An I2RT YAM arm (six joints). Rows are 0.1 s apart.
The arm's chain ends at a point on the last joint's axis. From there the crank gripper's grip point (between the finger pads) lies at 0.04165 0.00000 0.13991 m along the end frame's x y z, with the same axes.
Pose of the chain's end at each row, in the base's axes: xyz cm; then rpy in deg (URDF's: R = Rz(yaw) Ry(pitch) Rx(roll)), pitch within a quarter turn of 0, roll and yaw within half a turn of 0:
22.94 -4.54 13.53 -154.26 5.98 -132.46
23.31 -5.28 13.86 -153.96 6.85 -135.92
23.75 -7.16 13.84 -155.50 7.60 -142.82
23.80 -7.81 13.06 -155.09 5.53 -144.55
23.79 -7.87 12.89 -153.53 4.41 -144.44
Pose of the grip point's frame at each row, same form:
25.51 -10.73 0.56 -154.26 5.98 -132.46
25.69 -11.53 0.88 -153.96 6.85 -135.92
25.31 -13.26 0.67 -155.50 7.60 -142.82
24.84 -14.31 0.03 -155.09 5.53 -144.55
24.82 -14.80 0.08 -153.53 4.41 -144.44

